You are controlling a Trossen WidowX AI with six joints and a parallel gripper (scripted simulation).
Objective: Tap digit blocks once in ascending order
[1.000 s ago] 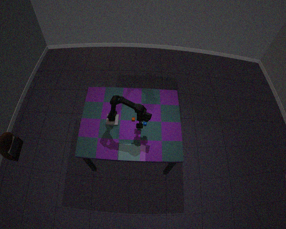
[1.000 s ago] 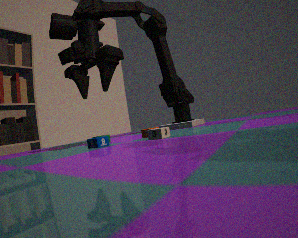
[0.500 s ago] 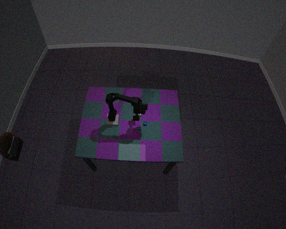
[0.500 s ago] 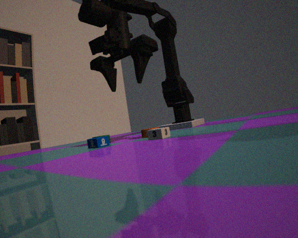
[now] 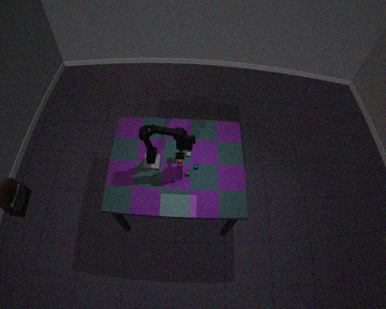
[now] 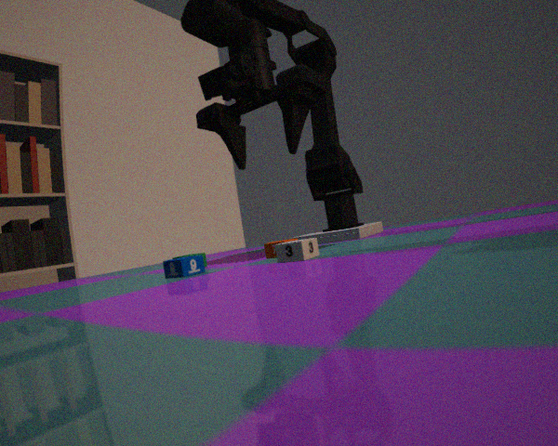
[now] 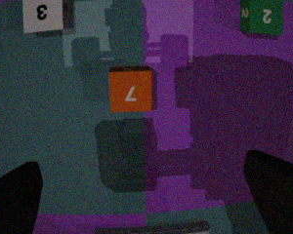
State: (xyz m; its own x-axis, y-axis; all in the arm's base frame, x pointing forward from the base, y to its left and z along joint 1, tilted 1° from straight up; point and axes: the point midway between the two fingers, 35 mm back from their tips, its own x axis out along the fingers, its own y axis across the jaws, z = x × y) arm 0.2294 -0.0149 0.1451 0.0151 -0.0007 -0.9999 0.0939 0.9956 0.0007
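Now: the green block 12 cm below my gripper tip, 11 cm to the right of it and 5 cm ahead of it. From my gripper tip the other things lie so: blue block 12 cm below, 12 cm ahead, 6 cm to the right; orange block 12 cm below.
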